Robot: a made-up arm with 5 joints.
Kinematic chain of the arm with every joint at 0, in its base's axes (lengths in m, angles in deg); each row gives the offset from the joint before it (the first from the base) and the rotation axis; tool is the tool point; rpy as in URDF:
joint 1: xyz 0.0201 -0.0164 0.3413 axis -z
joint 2: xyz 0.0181 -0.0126 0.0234 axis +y
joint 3: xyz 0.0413 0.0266 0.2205 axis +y
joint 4: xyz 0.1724 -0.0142 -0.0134 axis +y
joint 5: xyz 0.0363 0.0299 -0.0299 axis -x
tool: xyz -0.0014 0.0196 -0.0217 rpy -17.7 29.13 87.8
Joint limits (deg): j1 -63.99..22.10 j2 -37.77..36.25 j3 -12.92..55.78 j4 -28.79..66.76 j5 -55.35..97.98
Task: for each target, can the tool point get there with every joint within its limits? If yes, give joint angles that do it. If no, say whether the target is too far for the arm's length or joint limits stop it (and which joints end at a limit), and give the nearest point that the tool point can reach.
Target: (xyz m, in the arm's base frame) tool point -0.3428 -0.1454 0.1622
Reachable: no: joint limits stop it (at a limit: joint 1, joint 2, joint 3) | nearest point 0.0241 0.0959 0.3212 | short by 0.467 m
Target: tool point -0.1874 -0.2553 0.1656
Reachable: no: joint limits stop it (at a limit: joint 1, joint 2, joint 3) | nearest point 0.1281 -0.0542 0.3135 | short by 0.402 m
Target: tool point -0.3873 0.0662 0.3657
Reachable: no: joint limits stop it (at a limit: joint 1, joint 2, joint 3, joint 4) | nearest point -0.0143 0.0419 0.4597 | short by 0.385 m
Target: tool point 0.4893 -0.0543 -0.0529
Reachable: no: too far | nearest point 0.3086 -0.0397 0.3067 | short by 0.403 m
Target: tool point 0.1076 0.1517 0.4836
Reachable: yes | joints -56.84 -2.04 12.12 48.39 64.15
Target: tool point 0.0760 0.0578 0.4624
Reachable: yes | joints -34.09 -17.53 41.92 58.85 41.23
